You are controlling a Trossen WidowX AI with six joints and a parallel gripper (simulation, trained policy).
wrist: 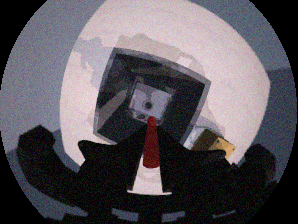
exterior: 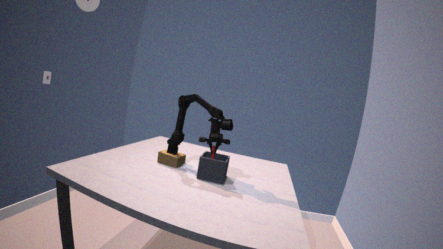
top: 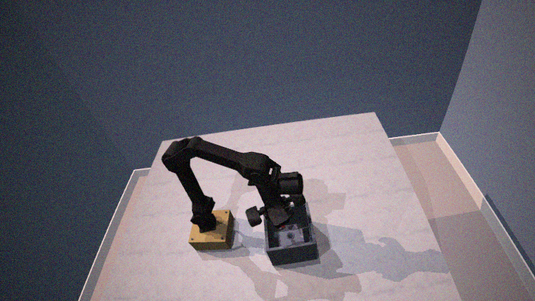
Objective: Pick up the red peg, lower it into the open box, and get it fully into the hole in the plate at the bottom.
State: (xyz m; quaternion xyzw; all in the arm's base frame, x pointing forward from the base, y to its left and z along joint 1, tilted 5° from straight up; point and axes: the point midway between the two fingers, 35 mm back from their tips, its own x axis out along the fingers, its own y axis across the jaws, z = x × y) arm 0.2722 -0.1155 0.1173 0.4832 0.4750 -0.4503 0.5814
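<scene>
Right now my gripper tip is 9 cm above the light grey plate, 2 cm to the left of it and 2 cm short of it. The rest, counted from my gripper tip: red peg (1 cm above).
</scene>
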